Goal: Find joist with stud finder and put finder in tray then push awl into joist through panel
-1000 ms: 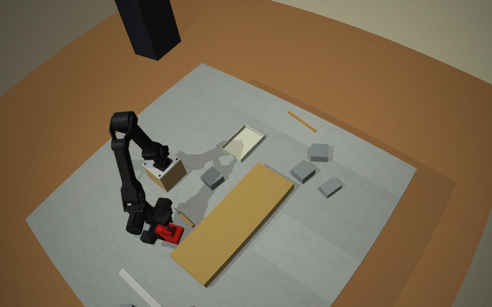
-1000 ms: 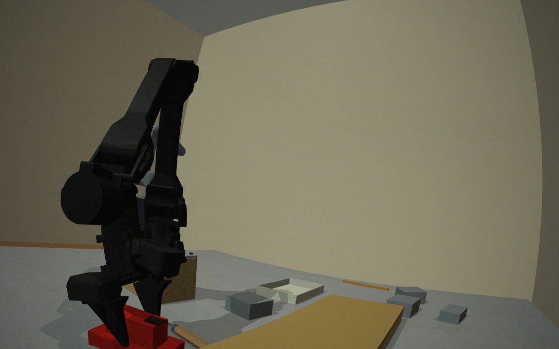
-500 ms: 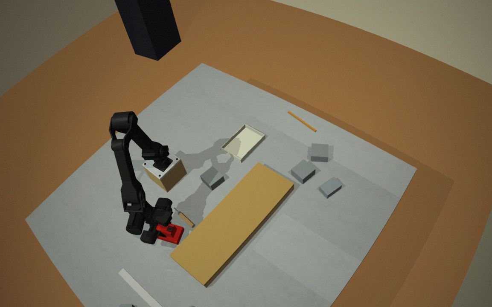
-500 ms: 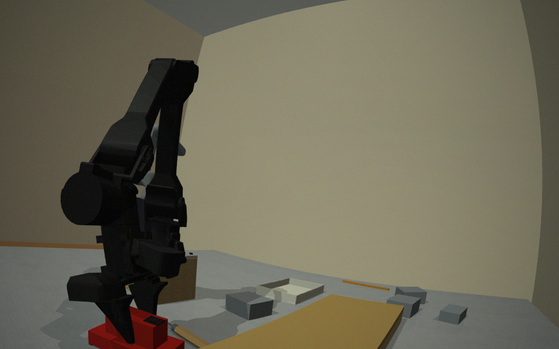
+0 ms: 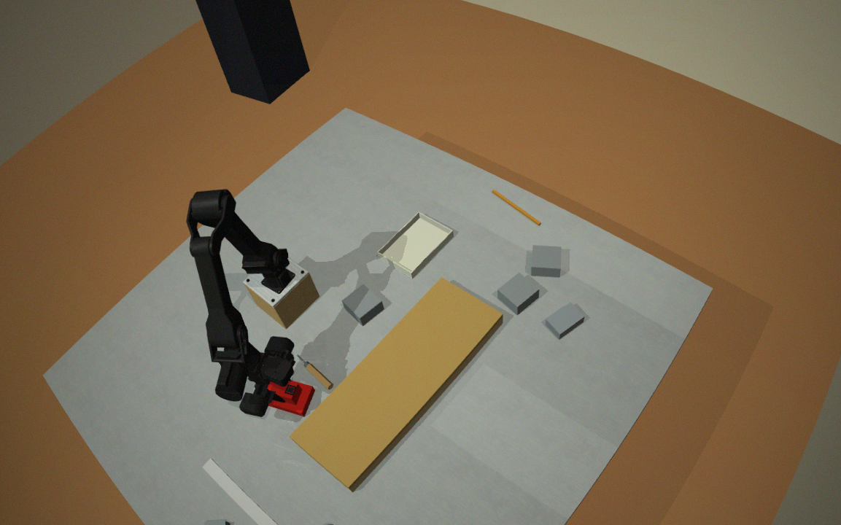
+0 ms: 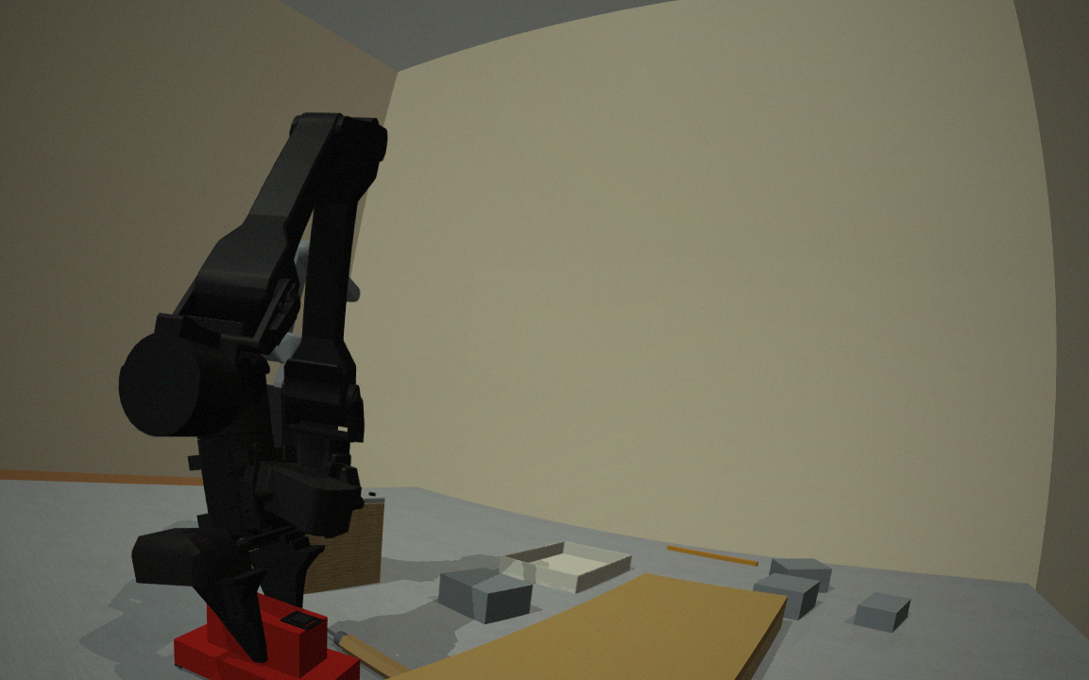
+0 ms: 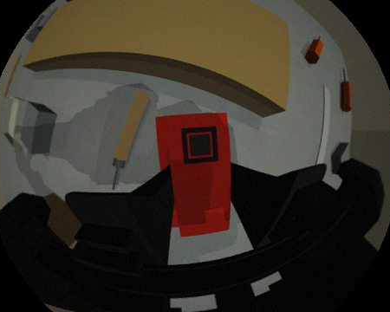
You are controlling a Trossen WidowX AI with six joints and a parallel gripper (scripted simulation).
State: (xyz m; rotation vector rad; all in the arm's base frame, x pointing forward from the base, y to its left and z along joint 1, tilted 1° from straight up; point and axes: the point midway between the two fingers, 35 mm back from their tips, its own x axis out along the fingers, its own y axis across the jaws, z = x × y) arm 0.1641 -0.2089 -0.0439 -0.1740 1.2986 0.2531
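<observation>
Now: gripper tip 1 cm past the awl, 9 cm to the right of it and 2 cm above it. From my gripper tip the other things lie so: square indicator (2 cm ahead, 1 cm to the left, 3 cm above); then red stud finder (2 cm above); then white strip (8 cm ahead, 26 cm to the right, 3 cm below).
</observation>
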